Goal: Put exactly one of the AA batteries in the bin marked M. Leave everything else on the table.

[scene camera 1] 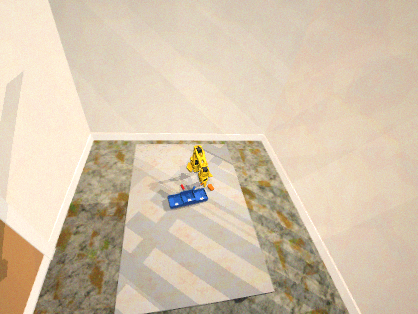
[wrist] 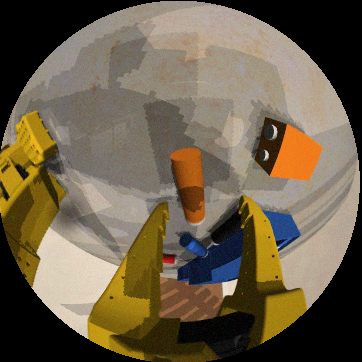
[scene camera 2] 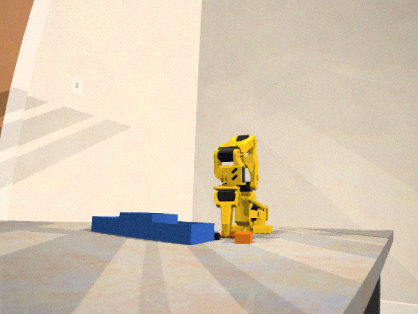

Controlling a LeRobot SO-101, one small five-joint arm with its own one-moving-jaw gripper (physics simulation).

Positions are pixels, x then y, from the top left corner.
Labels:
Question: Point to a blue bin tray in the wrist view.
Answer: At 222, 262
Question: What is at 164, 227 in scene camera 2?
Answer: A blue bin tray.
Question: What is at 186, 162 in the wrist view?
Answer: An orange cylindrical battery.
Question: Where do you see an orange block battery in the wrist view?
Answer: At 283, 151

